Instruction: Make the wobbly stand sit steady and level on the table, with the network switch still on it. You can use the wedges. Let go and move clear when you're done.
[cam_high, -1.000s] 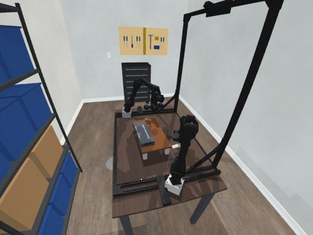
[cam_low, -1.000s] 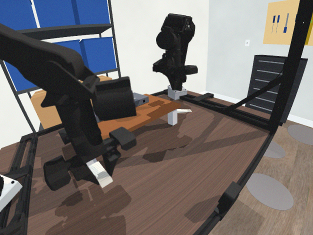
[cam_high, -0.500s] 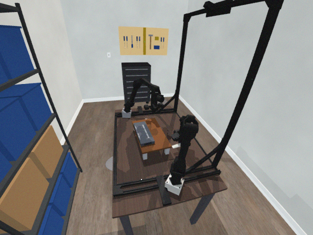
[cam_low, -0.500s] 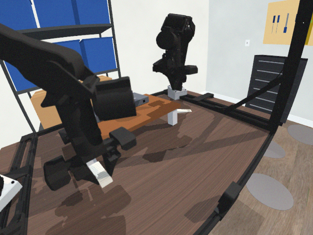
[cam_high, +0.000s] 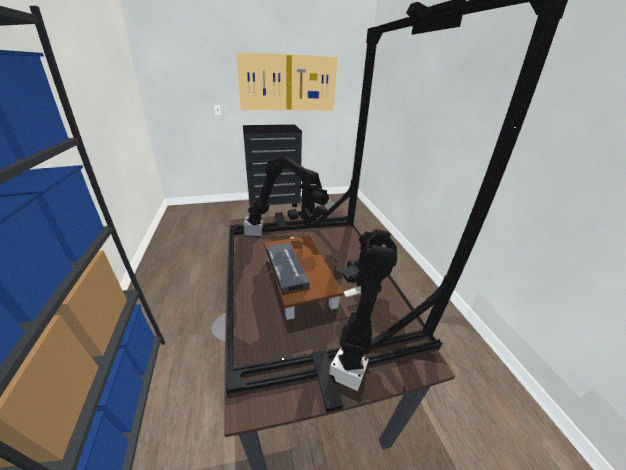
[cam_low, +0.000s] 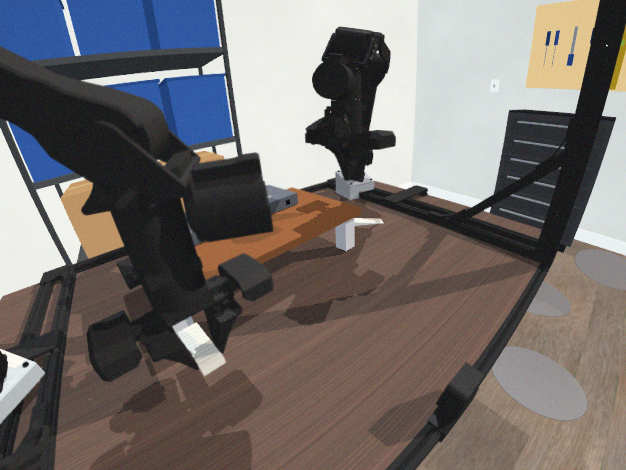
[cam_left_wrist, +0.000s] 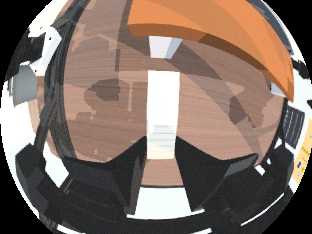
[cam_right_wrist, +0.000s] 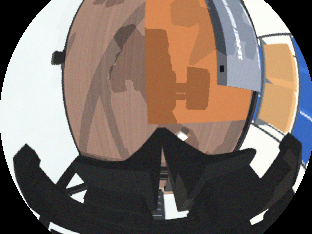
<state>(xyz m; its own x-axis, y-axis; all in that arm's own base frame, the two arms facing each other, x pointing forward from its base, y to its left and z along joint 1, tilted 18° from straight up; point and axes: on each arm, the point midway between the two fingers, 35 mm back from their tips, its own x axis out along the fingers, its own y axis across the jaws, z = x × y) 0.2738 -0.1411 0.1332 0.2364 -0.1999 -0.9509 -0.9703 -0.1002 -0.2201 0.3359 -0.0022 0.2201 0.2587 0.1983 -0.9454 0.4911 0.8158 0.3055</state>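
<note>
The white wedge is 30 mm below my left hand and 30 mm ahead of it. From my left hand the other things lie so: grey network switch (240 mm ahead, 230 mm to the right, 20 mm above); then stand (220 mm to the right, 180 mm ahead, 50 mm below).
</note>
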